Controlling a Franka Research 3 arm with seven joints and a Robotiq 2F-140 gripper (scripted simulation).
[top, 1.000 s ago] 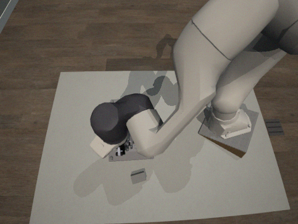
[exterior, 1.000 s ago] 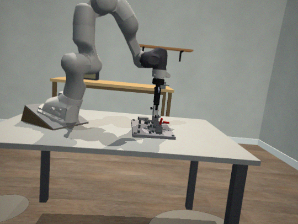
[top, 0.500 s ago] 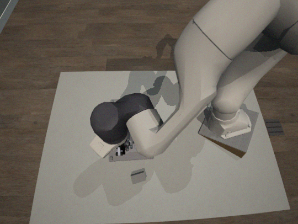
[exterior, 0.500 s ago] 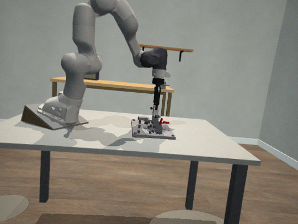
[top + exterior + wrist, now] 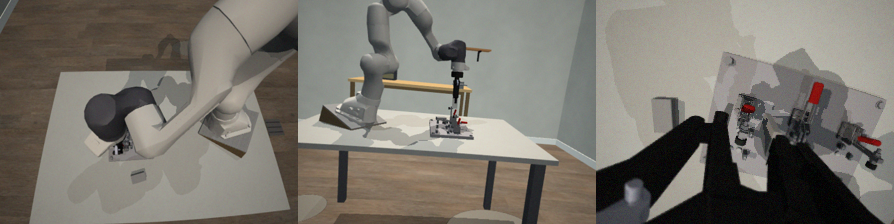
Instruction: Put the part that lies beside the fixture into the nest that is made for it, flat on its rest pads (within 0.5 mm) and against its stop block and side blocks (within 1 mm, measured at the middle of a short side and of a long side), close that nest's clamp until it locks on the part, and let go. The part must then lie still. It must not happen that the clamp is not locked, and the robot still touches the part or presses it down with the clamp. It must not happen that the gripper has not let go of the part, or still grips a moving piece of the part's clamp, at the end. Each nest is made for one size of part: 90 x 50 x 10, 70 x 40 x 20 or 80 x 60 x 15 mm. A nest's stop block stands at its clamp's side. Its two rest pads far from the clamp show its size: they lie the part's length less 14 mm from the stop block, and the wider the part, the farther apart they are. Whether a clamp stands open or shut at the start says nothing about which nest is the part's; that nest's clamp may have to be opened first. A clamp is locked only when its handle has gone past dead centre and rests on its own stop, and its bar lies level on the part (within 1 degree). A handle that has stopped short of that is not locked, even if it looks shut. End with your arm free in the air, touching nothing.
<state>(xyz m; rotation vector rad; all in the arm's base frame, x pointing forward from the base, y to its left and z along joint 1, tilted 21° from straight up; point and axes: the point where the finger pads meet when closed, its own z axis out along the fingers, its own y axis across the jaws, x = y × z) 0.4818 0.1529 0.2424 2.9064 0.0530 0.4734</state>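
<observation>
Now: the part 150 mm to the left of my hand, 140 mm below it and 70 mm behind it. Round my hand: fixture plate: 140 mm below, 110 mm to the right, 30 mm behind.
</observation>
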